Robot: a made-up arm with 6 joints.
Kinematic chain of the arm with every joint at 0, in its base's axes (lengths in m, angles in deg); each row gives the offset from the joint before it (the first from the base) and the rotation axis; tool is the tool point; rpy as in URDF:
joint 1: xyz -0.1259 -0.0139 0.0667 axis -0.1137 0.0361 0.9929
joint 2: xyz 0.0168 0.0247 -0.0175 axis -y
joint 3: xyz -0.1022 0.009 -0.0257 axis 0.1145 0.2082 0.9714
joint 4: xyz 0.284 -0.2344 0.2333 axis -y
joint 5: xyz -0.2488 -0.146 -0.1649 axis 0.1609 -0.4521 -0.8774
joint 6: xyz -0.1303 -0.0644 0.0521 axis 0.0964 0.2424 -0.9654
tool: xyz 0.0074 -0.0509 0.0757 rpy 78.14 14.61 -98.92
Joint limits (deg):
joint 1: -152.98..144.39
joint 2: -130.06..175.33
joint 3: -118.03..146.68
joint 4: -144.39..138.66
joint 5: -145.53..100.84
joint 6: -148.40..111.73
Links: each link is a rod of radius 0.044 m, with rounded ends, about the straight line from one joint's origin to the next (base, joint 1, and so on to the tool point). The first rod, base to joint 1, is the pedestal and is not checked.
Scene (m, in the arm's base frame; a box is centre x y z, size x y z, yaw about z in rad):
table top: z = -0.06
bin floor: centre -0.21 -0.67 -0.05 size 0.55 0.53 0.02 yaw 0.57
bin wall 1: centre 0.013 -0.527 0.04 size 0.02 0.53 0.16 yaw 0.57
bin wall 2: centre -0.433 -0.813 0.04 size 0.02 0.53 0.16 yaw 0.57
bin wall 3: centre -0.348 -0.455 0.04 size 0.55 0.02 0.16 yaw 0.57
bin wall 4: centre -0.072 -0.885 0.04 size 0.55 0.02 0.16 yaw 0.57
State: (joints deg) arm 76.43 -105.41 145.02 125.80 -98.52 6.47
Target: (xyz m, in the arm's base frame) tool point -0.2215 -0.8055 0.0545
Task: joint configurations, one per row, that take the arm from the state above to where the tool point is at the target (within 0.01 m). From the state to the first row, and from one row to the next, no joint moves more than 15 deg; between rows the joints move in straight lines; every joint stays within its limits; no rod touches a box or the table.
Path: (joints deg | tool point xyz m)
1: 85.01 -105.58 145.11 128.17 -85.50 8.83 | -0.7596 0.0556 0.1193
2: 93.60 -105.76 145.19 130.53 -72.48 11.19 | -0.7872 -0.0702 0.1426
3: 102.18 -105.93 145.28 132.90 -59.47 13.54 | -0.7941 -0.1928 0.1783
4: 110.77 -106.11 145.37 135.26 -46.45 15.90 | -0.7826 -0.3069 0.2237
5: 119.35 -106.28 145.45 137.63 -33.43 18.26 | -0.7564 -0.4081 0.2751
6: 125.61 -91.52 145.76 134.45 -21.70 22.01 | -0.6631 -0.5417 0.3045
7: 131.87 -76.76 146.07 131.28 -9.96 25.77 | -0.5364 -0.6598 0.3106
8: 138.13 -62.00 146.37 128.11 1.77 29.52 | -0.3847 -0.7507 0.2891
9: 144.39 -47.24 146.68 124.93 13.50 33.27 | -0.2215 -0.8055 0.2390
10: 144.39 -37.73 146.68 124.30 5.81 32.18 | -0.2127 -0.8127 0.1442
11: 144.39 -28.22 146.68 123.66 -1.88 31.09 | -0.2215 -0.8055 0.0545

